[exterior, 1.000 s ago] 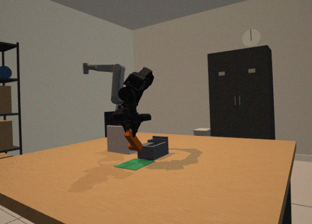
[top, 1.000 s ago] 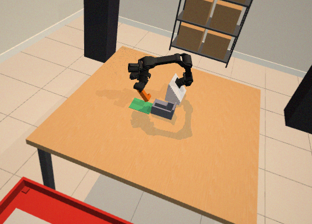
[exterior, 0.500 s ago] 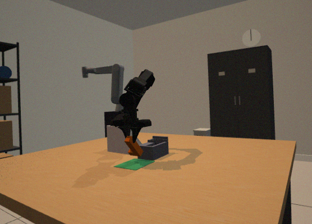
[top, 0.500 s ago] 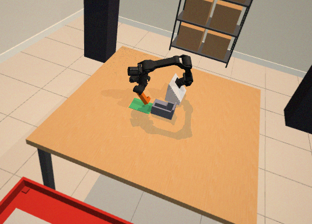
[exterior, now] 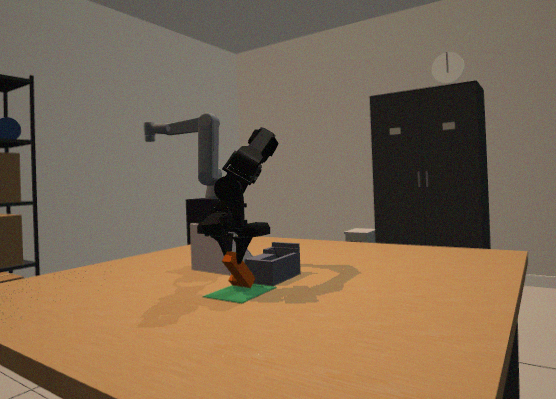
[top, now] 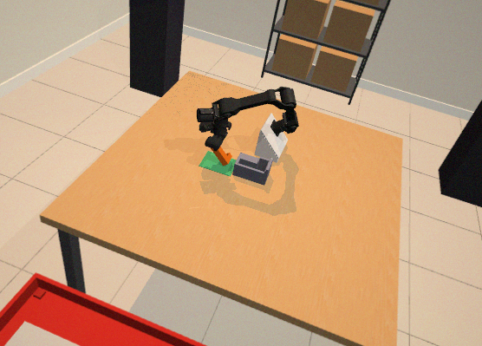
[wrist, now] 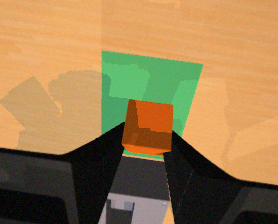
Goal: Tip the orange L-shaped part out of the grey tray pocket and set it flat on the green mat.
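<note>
My gripper tip is now 20 mm past the orange L-shaped part, 30 mm to the right of it and 30 mm above it. The rest, counted from my gripper tip: green mat 20 mm to the left, 90 mm below.
</note>
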